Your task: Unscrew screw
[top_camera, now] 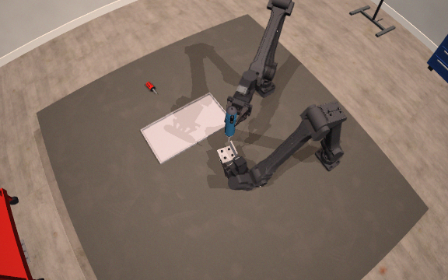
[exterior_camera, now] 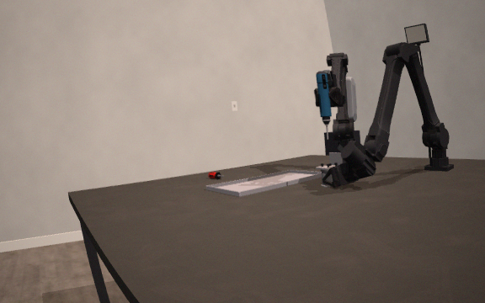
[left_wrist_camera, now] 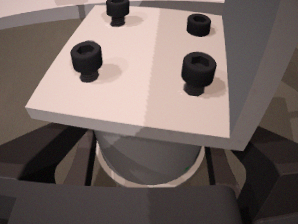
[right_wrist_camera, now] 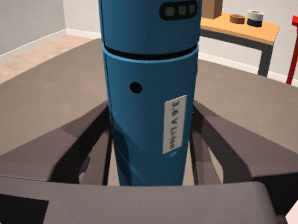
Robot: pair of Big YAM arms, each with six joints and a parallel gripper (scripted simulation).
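My left gripper is now 5 cm below the white bracket plate. From my left hand the other things lie so: red tool: 9 cm ahead, 58 cm to the right, 1 cm below; flat white tray: 6 cm ahead, 26 cm to the right, 2 cm below.
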